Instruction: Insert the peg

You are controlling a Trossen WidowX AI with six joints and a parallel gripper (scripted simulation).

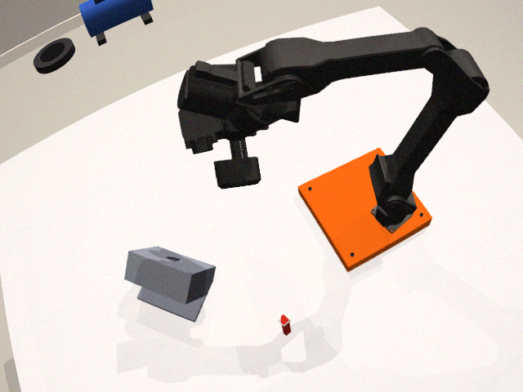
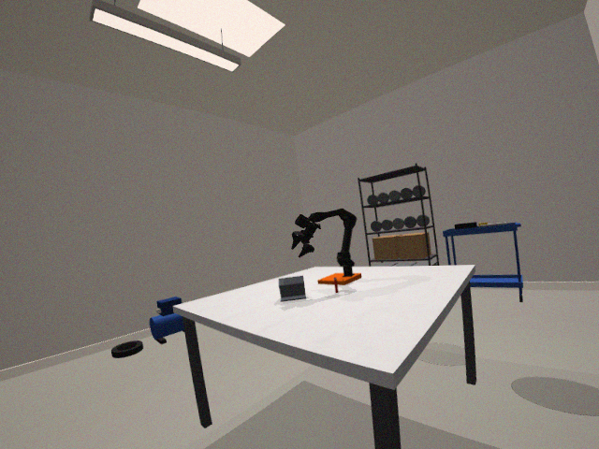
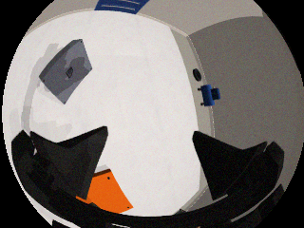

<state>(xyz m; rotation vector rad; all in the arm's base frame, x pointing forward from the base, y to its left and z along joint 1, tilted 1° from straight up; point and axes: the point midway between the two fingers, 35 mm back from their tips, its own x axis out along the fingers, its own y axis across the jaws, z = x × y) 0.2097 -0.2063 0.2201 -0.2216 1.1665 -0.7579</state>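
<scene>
My gripper tip is 8 cm short of the red peg, 28 cm to the right of it and 16 cm above it. Also, from my gripper tip: grey panel block (18 cm ahead, 8 cm to the left, 17 cm below).
</scene>
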